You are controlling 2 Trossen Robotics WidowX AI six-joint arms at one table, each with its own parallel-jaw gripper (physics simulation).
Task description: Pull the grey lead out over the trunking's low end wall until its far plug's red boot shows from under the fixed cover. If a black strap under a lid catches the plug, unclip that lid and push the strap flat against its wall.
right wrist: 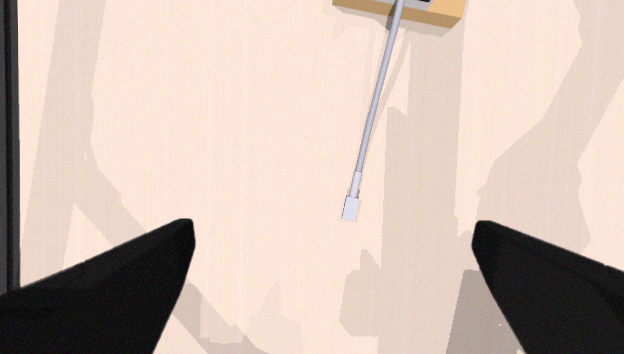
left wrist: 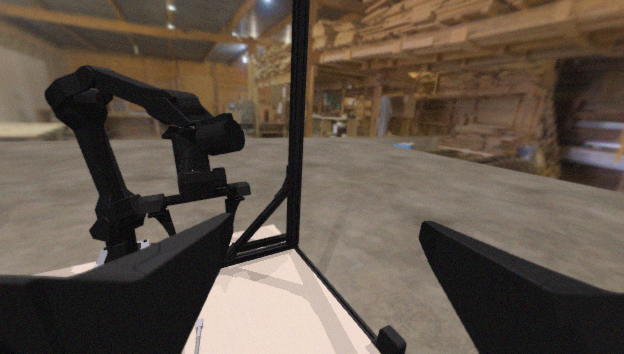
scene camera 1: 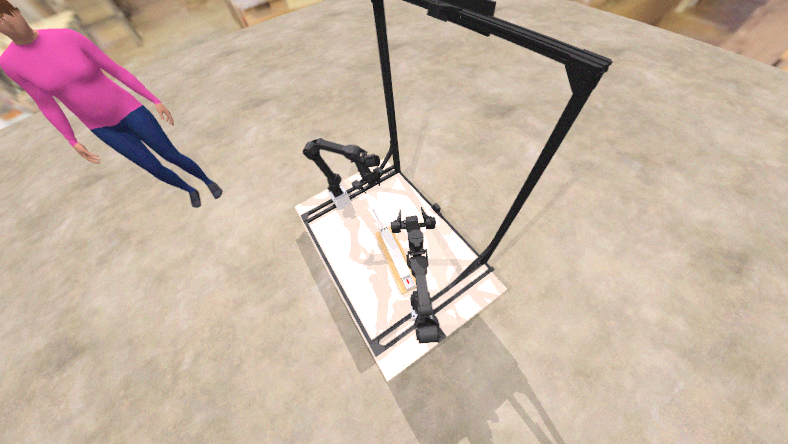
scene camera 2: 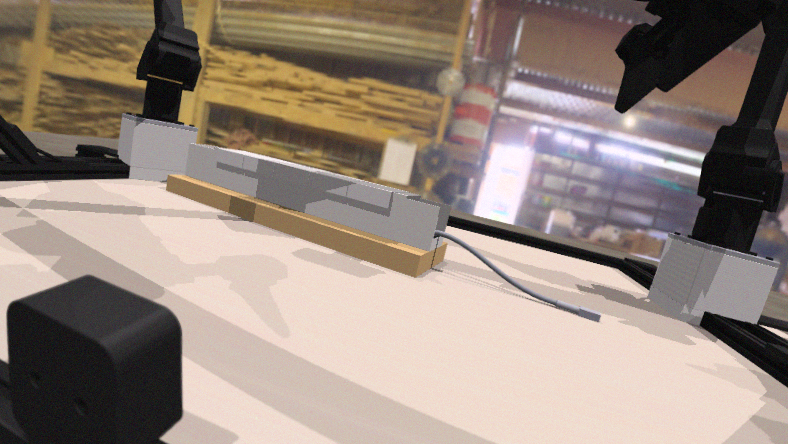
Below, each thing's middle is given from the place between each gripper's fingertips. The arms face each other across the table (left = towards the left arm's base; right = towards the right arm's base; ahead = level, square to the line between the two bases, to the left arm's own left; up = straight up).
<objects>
Right now the grey trunking [scene camera 2: 401, 238] is 10 cm ahead of my right hand, 35 cm to the left of it and 18 cm below it.
My left hand is 11 cm short of the grey trunking, 1 cm to the left of it and 38 cm above it.
</objects>
